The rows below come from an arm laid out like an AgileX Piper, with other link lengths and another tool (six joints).
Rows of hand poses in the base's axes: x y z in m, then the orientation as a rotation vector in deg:
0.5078 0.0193 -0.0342 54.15 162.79 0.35
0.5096 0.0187 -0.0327 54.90 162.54 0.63
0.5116 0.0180 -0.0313 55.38 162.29 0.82
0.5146 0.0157 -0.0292 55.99 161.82 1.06
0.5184 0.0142 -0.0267 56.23 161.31 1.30
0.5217 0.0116 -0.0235 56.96 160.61 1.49
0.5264 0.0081 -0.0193 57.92 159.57 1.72
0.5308 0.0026 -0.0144 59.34 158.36 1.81
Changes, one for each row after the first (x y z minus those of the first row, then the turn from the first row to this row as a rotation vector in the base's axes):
0.0018 -0.0006 0.0015 0.21 -0.07 -0.51
0.0038 -0.0013 0.0029 0.33 -0.19 -0.86
0.0068 -0.0036 0.0050 0.44 -0.49 -1.33
0.0106 -0.0051 0.0075 0.49 -0.92 -1.58
0.0139 -0.0077 0.0107 0.52 -1.37 -2.19
0.0186 -0.0112 0.0149 0.52 -2.06 -3.02
0.0230 -0.0167 0.0198 0.46 -2.72 -4.19

